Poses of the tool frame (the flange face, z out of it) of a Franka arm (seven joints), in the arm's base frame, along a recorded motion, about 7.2 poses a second.
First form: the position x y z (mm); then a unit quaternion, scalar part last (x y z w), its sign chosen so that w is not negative.
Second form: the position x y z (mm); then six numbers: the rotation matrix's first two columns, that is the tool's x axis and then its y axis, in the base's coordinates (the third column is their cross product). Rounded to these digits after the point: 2 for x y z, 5 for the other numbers.
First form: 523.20, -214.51, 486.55, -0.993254, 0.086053, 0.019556, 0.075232
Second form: 523.20, -214.51, 486.55, 0.98442, -0.16800, -0.05180, -0.17389, -0.97387, -0.14608
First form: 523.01, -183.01, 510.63, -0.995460, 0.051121, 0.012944, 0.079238
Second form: 523.01, -183.01, 510.63, 0.99444, -0.09973, -0.03387, -0.10383, -0.98222, -0.15643
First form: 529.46, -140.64, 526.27, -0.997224, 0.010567, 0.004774, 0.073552
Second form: 529.46, -140.64, 526.27, 0.99973, -0.02037, -0.01108, -0.02178, -0.98896, -0.14659
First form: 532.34, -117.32, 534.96, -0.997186, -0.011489, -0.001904, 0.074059
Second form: 532.34, -117.32, 534.96, 0.99973, 0.02263, 0.00550, 0.02320, -0.98877, -0.14766
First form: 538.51, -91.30, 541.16, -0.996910, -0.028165, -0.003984, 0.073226
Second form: 538.51, -91.30, 541.16, 0.99838, 0.05557, 0.01207, 0.05674, -0.98769, -0.14577
